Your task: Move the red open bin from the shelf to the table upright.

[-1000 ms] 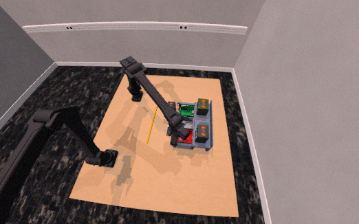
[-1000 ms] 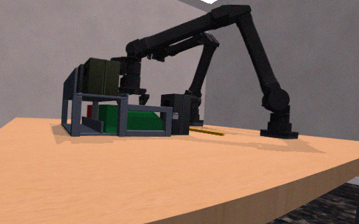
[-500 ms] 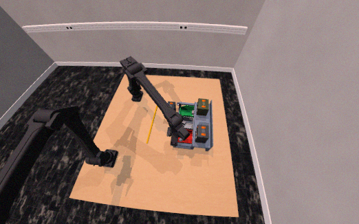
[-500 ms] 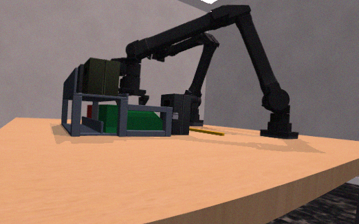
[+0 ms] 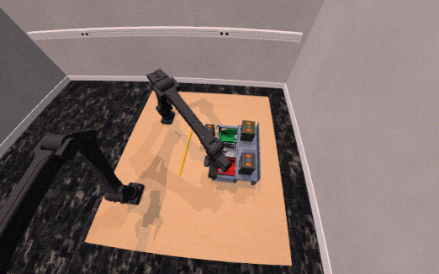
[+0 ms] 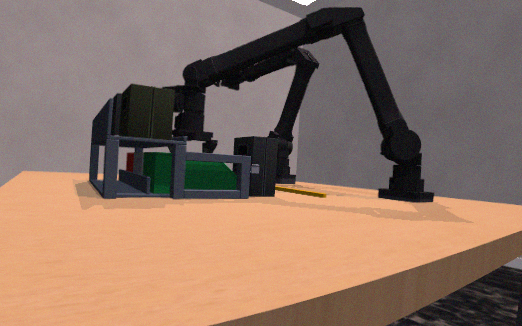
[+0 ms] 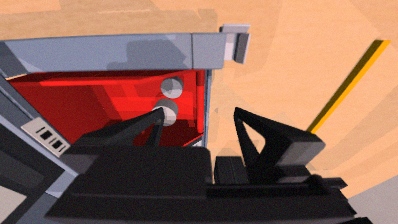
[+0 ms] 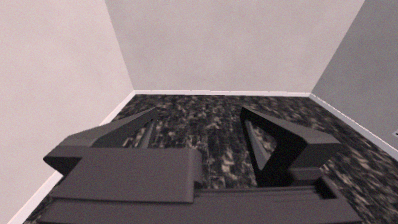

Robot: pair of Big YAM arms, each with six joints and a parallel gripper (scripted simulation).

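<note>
Now: left hand 120 mm to the right of the grey bin, 80 mm short of it and 20 mm above it. Also, from my left hand: black box (220 mm to the left, 80 mm behind, 10 mm above); grey shelf (120 mm to the left, 100 mm ahead, 10 mm above); green bin (230 mm to the left, 70 mm ahead, 20 mm below).
</note>
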